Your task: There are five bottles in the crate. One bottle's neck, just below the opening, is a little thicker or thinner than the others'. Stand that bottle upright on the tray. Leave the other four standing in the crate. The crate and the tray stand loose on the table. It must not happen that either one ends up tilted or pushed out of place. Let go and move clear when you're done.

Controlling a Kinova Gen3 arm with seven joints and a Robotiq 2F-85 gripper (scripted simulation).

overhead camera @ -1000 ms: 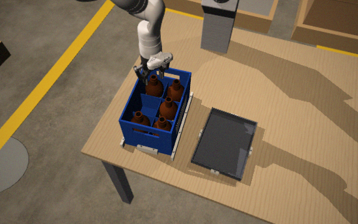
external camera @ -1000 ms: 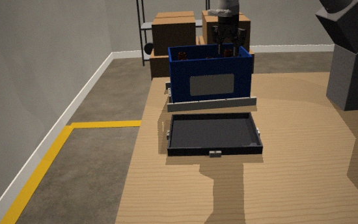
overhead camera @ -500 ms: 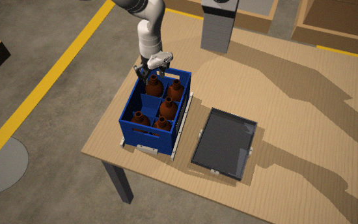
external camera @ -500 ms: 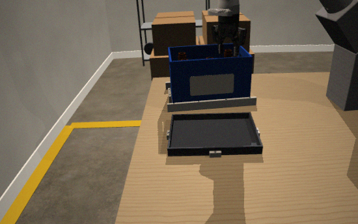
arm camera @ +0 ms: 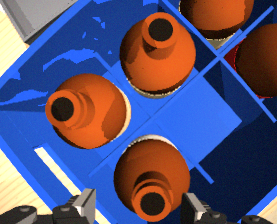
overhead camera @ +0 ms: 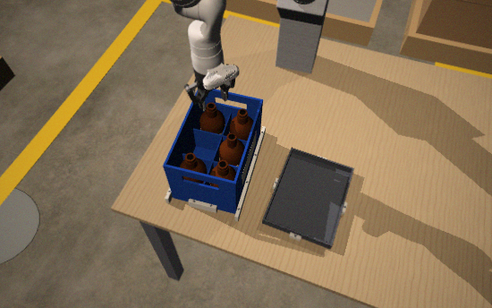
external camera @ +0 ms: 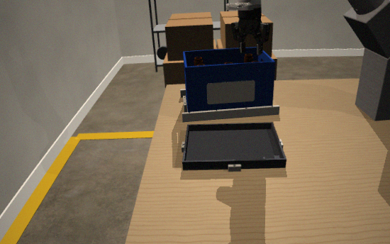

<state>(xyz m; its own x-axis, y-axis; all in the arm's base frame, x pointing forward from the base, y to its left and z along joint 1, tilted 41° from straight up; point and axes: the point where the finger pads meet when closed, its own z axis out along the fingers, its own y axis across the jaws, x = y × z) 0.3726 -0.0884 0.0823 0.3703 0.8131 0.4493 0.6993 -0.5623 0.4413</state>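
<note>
Right now my hand is 100 mm above the blue crate, 80 mm short of it and 60 mm to the right of it. From my hand the other things lie so: dark grey tray 330 mm to the left, 170 mm below, 30 mm ahead.
</note>
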